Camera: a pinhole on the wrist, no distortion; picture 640 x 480 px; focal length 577.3 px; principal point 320.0 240.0 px. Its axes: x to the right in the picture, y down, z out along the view. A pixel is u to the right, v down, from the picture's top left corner.
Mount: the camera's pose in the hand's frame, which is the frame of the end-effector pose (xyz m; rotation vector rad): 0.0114 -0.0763 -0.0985 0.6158 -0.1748 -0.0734
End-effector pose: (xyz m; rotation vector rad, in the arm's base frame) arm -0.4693 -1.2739 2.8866 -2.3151 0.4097 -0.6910
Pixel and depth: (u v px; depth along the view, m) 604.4 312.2 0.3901
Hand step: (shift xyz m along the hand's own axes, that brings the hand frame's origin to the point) 0.1290 -0.2812 0.2698
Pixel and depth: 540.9 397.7 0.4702
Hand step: 0.1034 -0.2604 0.3786
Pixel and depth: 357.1 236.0 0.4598
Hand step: -0.0446 -0.3436 0.2726
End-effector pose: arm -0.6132 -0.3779 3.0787 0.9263 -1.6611 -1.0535
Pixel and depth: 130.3 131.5 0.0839
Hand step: -0.0315 -0.1335 -0.0442
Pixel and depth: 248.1 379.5 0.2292
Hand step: -0.0581 -0.1579 0.1135
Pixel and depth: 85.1 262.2 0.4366
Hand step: -0.2436 -0.2892 0.2364
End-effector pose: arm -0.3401 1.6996 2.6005 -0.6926 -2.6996 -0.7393
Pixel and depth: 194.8 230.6 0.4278
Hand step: -0.1589 -0.3137 0.2275
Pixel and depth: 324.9 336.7 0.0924
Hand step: -0.0046 -0.1163 -0.0153
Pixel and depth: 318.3 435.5 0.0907
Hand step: -0.0051 -0.1028 -0.0080
